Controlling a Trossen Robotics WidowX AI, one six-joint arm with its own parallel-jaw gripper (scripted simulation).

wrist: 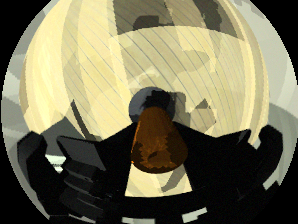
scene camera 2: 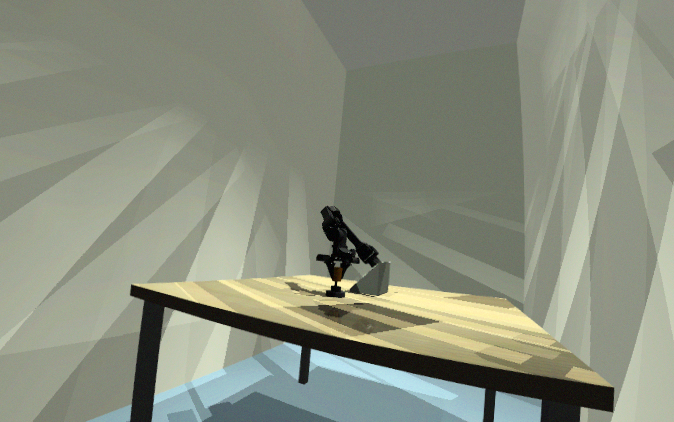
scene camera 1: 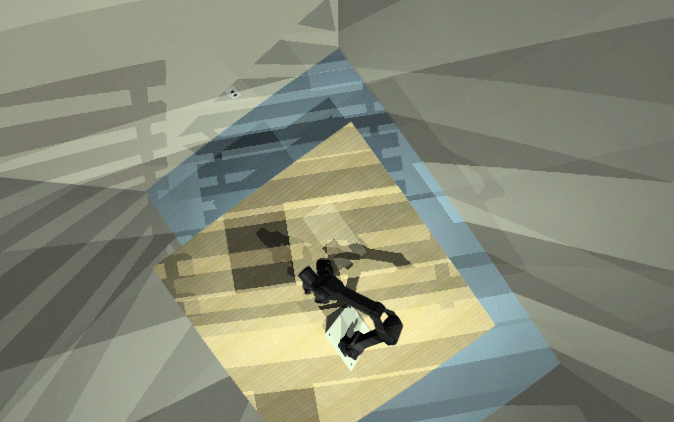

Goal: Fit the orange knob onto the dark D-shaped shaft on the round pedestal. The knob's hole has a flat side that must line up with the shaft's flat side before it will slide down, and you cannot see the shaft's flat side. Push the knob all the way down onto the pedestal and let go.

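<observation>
Gripper visible in the wrist view; it holds an orange knob.
</observation>
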